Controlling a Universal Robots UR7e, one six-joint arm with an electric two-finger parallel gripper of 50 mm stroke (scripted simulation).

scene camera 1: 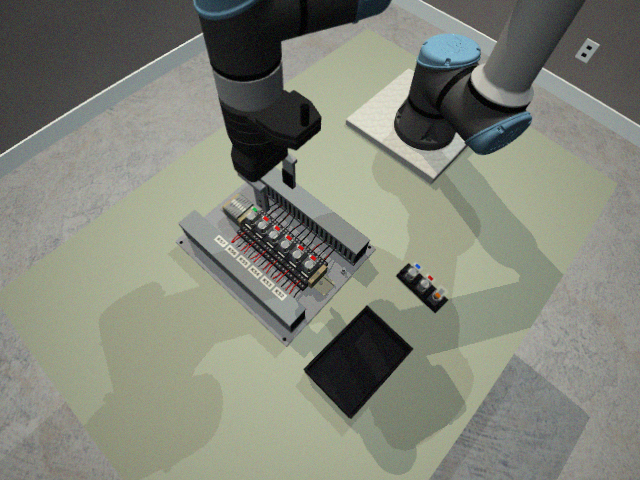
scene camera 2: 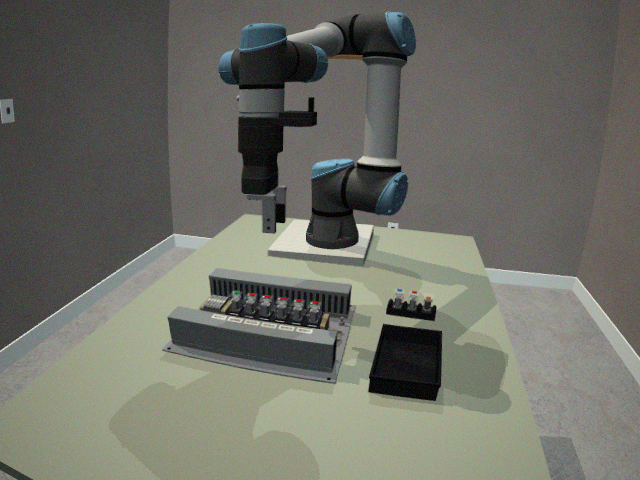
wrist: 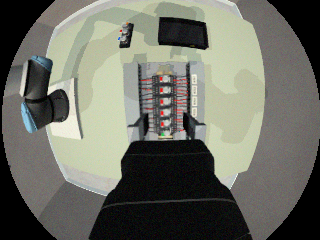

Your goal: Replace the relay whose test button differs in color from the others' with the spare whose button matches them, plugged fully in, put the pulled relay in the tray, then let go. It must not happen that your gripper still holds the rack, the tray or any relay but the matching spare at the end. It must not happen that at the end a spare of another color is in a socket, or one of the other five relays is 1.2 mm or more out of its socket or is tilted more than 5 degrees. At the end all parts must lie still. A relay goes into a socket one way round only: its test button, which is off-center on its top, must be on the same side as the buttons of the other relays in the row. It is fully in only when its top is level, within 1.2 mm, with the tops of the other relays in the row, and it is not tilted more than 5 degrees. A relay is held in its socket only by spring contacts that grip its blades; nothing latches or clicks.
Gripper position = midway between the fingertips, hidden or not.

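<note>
There is a black tray (scene camera 1: 365,353) that I can see, and I find the tray (scene camera 2: 405,353) from another camera as well. The wrist view has the tray (wrist: 176,31) too. As for my own gripper (scene camera 2: 274,227), it is visible to me, and scene camera 1 also shows the gripper (scene camera 1: 276,195), while from the wrist I see the gripper (wrist: 165,119).
</note>
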